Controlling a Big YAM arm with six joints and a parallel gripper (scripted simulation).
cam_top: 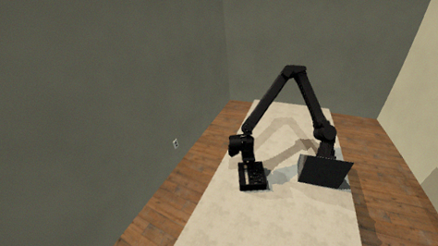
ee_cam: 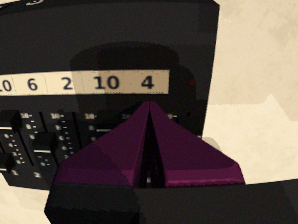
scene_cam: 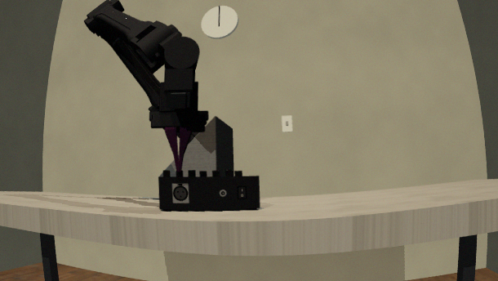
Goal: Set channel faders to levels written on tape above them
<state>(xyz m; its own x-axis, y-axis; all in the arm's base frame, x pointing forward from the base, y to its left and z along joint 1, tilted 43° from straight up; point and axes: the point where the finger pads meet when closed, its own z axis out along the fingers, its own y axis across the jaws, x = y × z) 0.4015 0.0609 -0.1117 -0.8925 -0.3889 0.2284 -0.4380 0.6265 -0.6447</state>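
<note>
Now: the channel 6 fader 2 cm behind my hand, 1 cm to the right of it and 1 cm below it. From my hand the other things lie so: master fader: 3 cm to the right, 1 cm below; channel 5 fader: 2 cm behind, 2 cm to the left, 1 cm below; channel 4 fader: 6 cm behind, 2 cm to the left, 1 cm below.
</note>
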